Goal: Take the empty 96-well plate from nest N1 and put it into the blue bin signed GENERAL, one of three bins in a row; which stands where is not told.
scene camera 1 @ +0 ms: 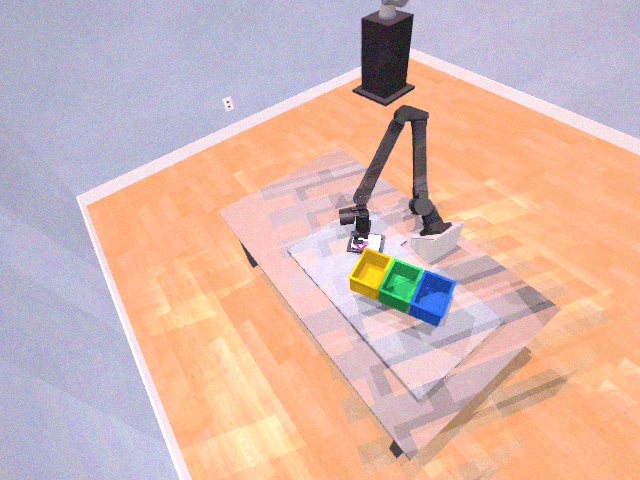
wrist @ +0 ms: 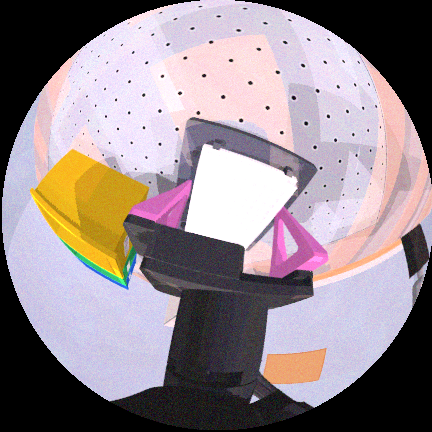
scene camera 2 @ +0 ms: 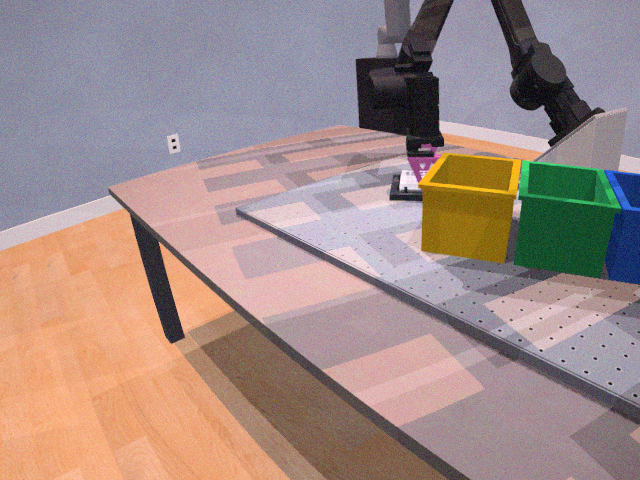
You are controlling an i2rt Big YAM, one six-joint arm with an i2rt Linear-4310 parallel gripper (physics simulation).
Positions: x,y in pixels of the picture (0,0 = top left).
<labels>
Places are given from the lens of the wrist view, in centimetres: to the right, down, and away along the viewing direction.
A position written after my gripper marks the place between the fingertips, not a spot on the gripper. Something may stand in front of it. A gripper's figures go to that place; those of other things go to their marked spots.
my gripper (wrist: 236,196): 2, -2, 16
white 96-well plate (wrist: 234,197): 2, -2, 14
</labels>
